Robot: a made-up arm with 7 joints.
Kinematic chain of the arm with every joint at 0, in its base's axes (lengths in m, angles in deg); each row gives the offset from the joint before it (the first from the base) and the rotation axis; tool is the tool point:
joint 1: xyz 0 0 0.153 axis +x
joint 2: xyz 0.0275 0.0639 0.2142 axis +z
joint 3: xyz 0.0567 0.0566 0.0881 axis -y
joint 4: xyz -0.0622 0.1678 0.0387 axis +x
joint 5: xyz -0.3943 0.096 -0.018 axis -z
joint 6: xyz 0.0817 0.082 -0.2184 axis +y
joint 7: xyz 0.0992 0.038 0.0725 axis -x
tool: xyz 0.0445 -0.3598 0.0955
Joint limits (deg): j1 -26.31..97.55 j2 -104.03..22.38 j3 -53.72..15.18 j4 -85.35..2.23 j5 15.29..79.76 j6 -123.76..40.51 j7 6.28..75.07
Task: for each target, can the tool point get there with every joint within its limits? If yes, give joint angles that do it. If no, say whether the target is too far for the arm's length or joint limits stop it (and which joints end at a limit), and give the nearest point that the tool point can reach.
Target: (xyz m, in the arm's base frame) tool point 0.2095 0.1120 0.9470
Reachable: yes | joints 37.95 -82.70 -13.88 -33.70 42.20 -43.11 21.87
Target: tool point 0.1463 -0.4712 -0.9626
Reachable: no: joint limits stop it (at a limit: joint 1, joint 2, joint 3, joint 4, joint 6, joint 7) | nearest point 0.1733 -0.5904 -0.1414 | short by 0.830 m
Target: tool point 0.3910 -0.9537 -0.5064
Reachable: no: joint limits stop it (at a limit: joint 1, joint 2, joint 3, joint 4, joint 5) | nearest point 0.2214 -0.7573 -0.1077 | short by 0.476 m
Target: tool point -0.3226 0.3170 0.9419
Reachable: yes | joints 30.92 -26.63 -19.49 -16.54 66.62 -71.65 23.48
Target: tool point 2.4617 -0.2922 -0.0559
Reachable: no: too far | nearest point 0.8418 -0.3557 0.4072 | short by 1.686 m
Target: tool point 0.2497 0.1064 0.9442
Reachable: yes | joints 22.89 -76.43 -26.60 -21.79 30.68 -27.81 42.00
